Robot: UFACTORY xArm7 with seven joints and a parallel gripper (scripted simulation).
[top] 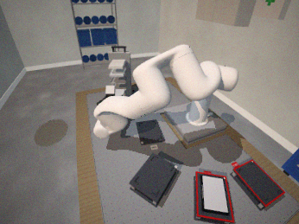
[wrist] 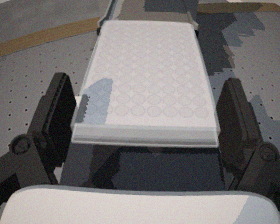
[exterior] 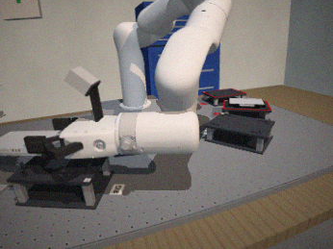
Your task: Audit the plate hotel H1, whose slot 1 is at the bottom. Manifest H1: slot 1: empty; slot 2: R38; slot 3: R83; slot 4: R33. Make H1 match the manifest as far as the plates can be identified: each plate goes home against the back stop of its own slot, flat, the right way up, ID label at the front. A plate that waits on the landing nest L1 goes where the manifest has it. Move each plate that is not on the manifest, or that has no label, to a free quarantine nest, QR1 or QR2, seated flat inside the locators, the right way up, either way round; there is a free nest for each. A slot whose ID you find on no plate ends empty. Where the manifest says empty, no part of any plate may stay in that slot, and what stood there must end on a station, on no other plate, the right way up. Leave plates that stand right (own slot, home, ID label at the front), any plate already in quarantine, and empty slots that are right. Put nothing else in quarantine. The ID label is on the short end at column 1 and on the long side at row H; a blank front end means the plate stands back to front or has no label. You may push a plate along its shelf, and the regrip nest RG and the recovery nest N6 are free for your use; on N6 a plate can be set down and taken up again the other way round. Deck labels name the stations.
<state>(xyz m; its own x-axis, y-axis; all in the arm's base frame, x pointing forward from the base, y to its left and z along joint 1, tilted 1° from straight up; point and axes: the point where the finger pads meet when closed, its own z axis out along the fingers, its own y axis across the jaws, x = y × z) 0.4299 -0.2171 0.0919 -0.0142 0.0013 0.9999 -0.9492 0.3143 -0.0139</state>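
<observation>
Now: hand 5 cm to the left of the white well plate, 2 cm past it and 2 cm above it. Round my hand: raised regrip nest RG: 7 cm below, 2 cm to the left, 1 cm ahead; then plate labelled R83: 16 cm to the right, 9 cm above, 5 cm behind; then RG label: 12 cm to the left, 12 cm below, 4 cm ahead.
</observation>
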